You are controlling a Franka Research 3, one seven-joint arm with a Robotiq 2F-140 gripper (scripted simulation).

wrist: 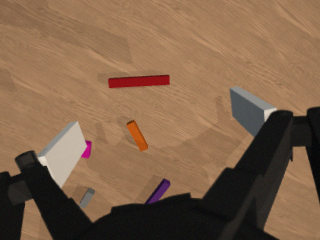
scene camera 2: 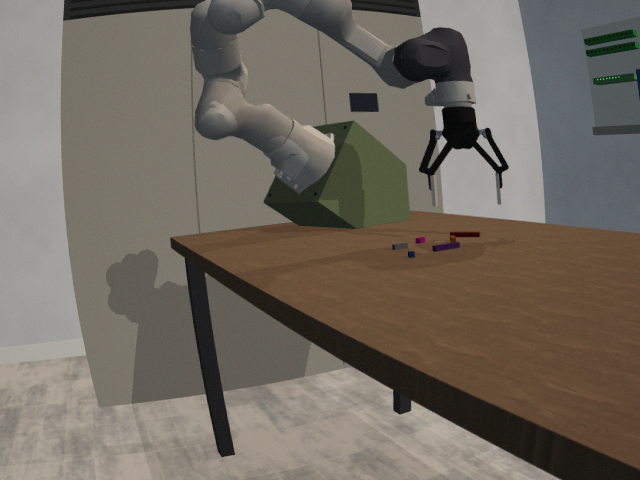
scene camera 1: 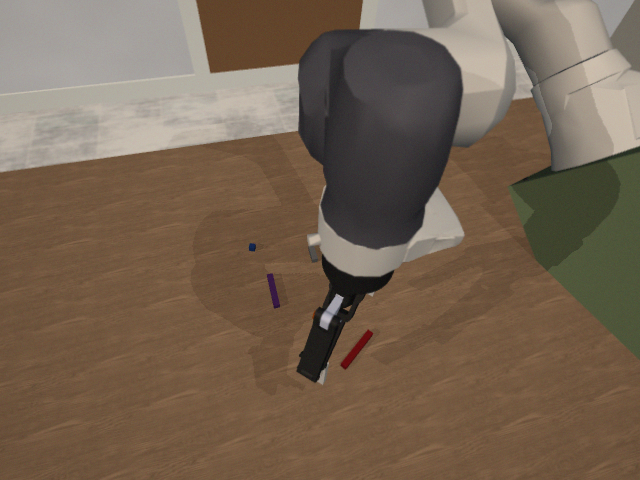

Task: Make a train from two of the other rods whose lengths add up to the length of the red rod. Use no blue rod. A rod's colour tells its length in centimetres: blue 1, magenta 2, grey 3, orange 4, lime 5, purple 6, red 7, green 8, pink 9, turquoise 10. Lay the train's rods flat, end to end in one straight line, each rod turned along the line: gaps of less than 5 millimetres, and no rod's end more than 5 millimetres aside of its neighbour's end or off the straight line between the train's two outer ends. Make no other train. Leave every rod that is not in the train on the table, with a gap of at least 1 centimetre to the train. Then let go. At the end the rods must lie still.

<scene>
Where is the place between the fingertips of my gripper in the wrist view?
155, 118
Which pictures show my gripper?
The wrist view, scene camera 2 and scene camera 1: all of them.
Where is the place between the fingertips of my gripper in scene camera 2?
467, 204
</scene>
